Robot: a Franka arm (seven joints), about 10 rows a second.
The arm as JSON. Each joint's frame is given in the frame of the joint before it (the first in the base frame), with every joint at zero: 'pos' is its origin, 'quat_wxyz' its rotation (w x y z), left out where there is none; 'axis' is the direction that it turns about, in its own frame. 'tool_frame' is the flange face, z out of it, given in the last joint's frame.
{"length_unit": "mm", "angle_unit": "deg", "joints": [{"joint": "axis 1", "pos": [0.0, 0.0, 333.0], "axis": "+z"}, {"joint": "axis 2", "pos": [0.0, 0.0, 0.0], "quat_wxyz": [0.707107, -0.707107, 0.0, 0.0], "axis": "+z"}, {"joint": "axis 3", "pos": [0.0, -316.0, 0.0], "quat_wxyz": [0.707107, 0.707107, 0.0, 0.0], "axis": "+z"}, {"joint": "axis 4", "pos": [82.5, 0.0, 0.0], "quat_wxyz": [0.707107, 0.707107, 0.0, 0.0], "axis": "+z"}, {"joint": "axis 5", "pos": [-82.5, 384.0, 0.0], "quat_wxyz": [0.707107, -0.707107, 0.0, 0.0], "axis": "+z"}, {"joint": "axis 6", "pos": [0.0, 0.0, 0.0], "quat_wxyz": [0.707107, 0.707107, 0.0, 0.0], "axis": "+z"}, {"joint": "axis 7", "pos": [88.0, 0.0, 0.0], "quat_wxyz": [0.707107, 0.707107, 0.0, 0.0], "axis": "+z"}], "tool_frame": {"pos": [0.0, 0.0, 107.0]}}
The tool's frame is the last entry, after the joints.
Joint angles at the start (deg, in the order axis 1, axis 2, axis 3, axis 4, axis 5, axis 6, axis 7): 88.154 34.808 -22.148 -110.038 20.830 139.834 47.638
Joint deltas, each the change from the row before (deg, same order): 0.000 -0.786 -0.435 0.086 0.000 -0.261 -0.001; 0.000 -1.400 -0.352 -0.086 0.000 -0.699 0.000; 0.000 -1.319 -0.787 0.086 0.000 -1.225 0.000; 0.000 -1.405 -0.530 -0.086 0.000 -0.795 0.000; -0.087 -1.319 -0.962 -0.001 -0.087 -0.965 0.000; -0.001 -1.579 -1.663 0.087 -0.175 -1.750 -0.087; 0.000 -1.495 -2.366 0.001 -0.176 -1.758 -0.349; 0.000 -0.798 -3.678 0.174 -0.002 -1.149 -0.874
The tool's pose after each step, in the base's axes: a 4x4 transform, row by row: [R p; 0 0 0 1], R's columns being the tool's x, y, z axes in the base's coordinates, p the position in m. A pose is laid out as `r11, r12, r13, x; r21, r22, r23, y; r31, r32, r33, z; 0, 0, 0, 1`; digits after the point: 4 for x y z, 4 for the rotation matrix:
0.9956, 0.0915, -0.0176, 0.2486; 0.0915, -0.9958, -0.0008, 0.5718; -0.0176, -0.0008, -0.9998, 0.1990; 0, 0, 0, 1
0.9960, 0.0863, -0.0213, 0.2512; 0.0866, -0.9962, 0.0125, 0.5720; -0.0202, -0.0143, -0.9997, 0.2123; 0, 0, 0, 1
0.9968, 0.0755, -0.0257, 0.2574; 0.0761, -0.9969, 0.0200, 0.5704; -0.0241, -0.0219, -0.9995, 0.2260; 0, 0, 0, 1
0.9973, 0.0677, -0.0291, 0.2614; 0.0686, -0.9971, 0.0323, 0.5691; -0.0268, -0.0342, -0.9991, 0.2395; 0, 0, 0, 1
0.9981, 0.0534, -0.0293, 0.2702; 0.0546, -0.9976, 0.0417, 0.5654; -0.0270, -0.0432, -0.9987, 0.2533; 0, 0, 0, 1
0.9990, 0.0331, -0.0311, 0.2836; 0.0346, -0.9983, 0.0460, 0.5583; -0.0295, -0.0471, -0.9985, 0.2704; 0, 0, 0, 1
0.9996, 0.0060, -0.0289, 0.3029; 0.0074, -0.9988, 0.0481, 0.5465; -0.0285, -0.0483, -0.9984, 0.2873; 0, 0, 0, 1
0.9993, -0.0344, -0.0108, 0.3339; -0.0338, -0.9982, 0.0504, 0.5279; -0.0125, -0.0500, -0.9987, 0.3026; 0, 0, 0, 1

